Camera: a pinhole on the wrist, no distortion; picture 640 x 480 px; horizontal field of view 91.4 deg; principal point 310.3 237.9 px. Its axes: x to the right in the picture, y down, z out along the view. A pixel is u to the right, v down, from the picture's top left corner.
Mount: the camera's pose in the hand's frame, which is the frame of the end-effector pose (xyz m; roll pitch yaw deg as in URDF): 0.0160 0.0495 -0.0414 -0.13 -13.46 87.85
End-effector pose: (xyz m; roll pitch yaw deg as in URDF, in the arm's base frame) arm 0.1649 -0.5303 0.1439 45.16 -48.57 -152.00
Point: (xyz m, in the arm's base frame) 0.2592 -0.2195 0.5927
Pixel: 468 133
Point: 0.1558 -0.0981 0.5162
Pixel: 364 165
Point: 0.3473 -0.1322 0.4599
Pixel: 444 245
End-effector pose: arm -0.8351 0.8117 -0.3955 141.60 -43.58 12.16
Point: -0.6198 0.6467 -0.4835
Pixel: 385 185
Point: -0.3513 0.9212 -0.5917
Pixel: 157 95
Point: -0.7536 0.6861 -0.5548
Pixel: 337 345
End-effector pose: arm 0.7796 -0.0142 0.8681 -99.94 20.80 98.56
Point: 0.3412 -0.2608 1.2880
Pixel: 110 418
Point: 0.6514 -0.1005 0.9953
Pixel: 106 421
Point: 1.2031 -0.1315 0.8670
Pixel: behind the camera
